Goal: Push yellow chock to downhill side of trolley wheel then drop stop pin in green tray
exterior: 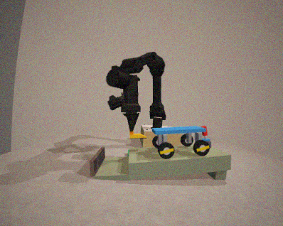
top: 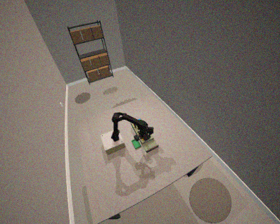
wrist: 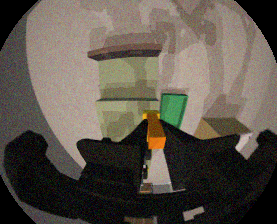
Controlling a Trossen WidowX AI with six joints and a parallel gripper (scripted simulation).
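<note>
The red-headed stop pin lies 6 cm ahead of my gripper tip and 28 cm to the left of it. The rest, counted from my gripper tip: dark board 4 cm ahead, 11 cm to the right, 10 cm below; yellow chock 2 cm to the left; green tray 7 cm behind, 6 cm to the left, 14 cm below.
</note>
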